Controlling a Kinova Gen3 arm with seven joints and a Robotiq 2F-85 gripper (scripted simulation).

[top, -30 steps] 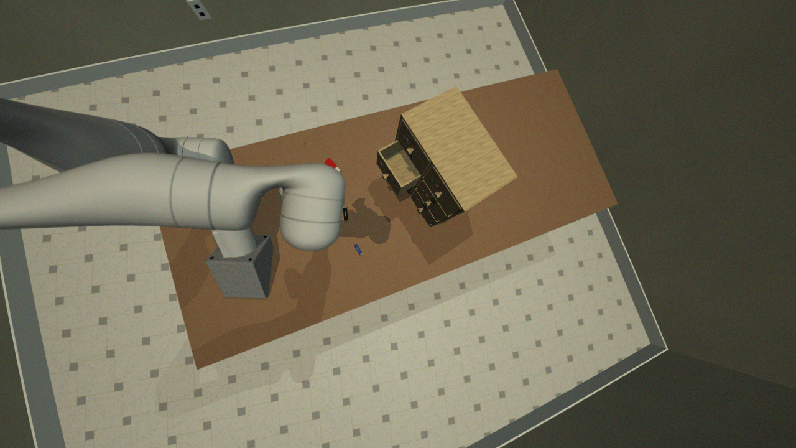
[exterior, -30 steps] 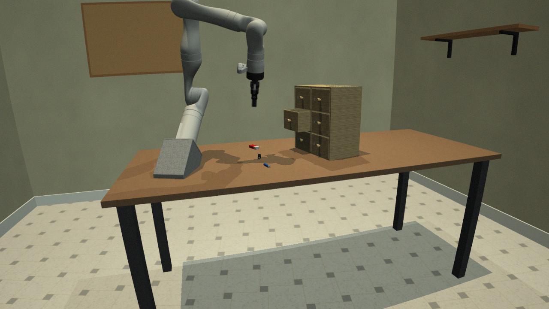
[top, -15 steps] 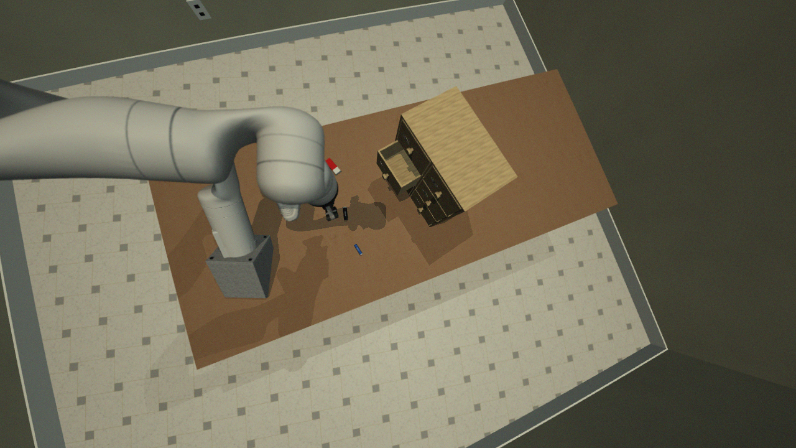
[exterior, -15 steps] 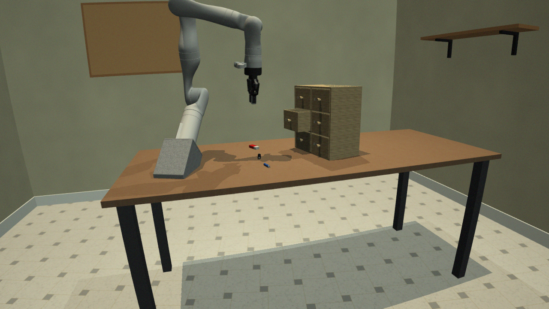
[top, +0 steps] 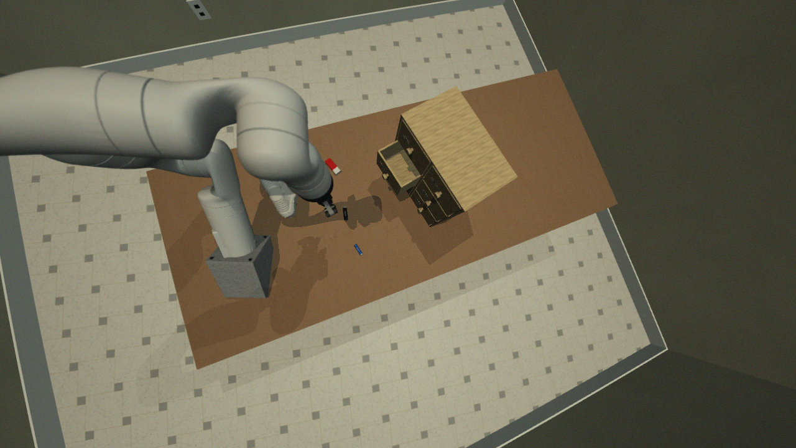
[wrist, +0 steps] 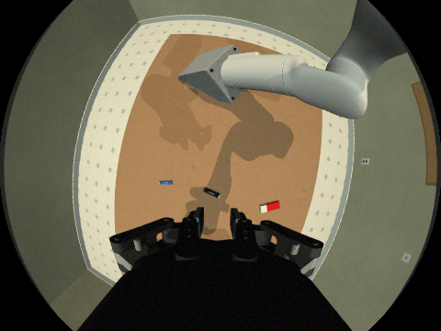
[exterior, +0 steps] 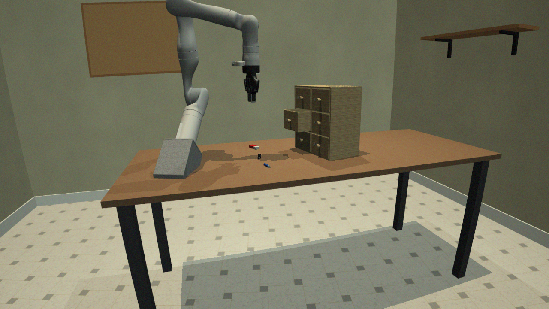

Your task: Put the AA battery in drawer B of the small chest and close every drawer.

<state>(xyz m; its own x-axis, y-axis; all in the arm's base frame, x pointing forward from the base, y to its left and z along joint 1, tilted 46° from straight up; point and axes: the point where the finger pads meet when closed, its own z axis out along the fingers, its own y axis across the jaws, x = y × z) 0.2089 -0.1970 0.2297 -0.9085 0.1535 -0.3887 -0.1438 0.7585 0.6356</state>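
Now: the black battery 20 mm ahead of my hand and 270 mm below it. From my hand the other things lie so: white eraser: 50 mm ahead, 180 mm to the left, 270 mm below; then drawer: 280 mm ahead, 50 mm to the left, 140 mm below; then blue AA battery: 20 mm ahead, 140 mm to the right, 270 mm below.
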